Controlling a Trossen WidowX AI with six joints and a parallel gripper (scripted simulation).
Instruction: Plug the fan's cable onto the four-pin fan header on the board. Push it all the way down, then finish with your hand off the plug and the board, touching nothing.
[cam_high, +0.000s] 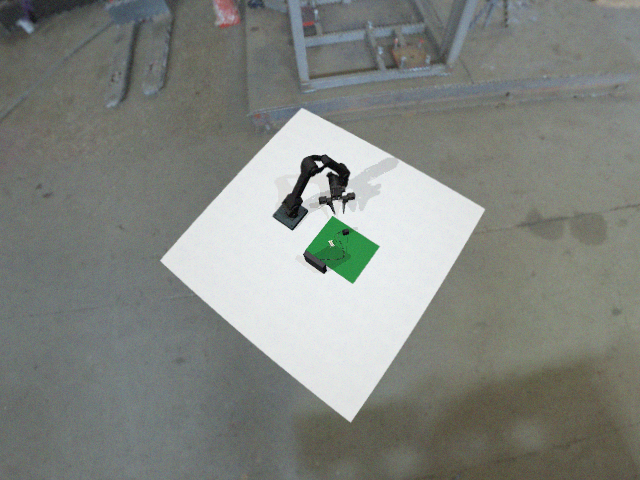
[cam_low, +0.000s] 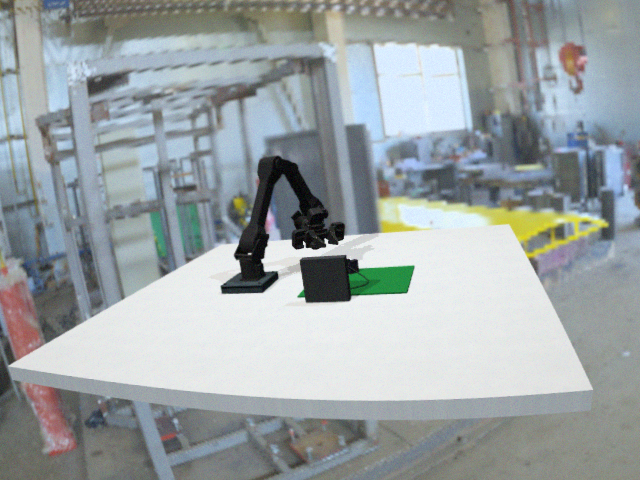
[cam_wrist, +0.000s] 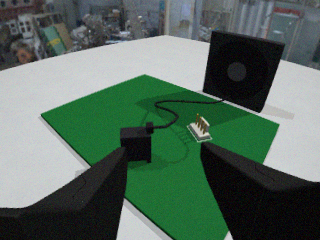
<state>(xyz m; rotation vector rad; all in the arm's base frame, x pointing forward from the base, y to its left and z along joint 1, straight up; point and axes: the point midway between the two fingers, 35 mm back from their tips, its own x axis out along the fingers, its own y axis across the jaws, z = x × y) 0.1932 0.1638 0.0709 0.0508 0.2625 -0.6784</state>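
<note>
The black fan plug is 70 mm ahead of my gripper tip, 60 mm below it and 30 mm to the right of it. Also, from my gripper tip: green board 110 mm to the right, 110 mm ahead, 100 mm below; pale four-pin header 130 mm to the right, 90 mm below, 50 mm ahead; black fan 260 mm to the right, 80 mm ahead, 30 mm below.
</note>
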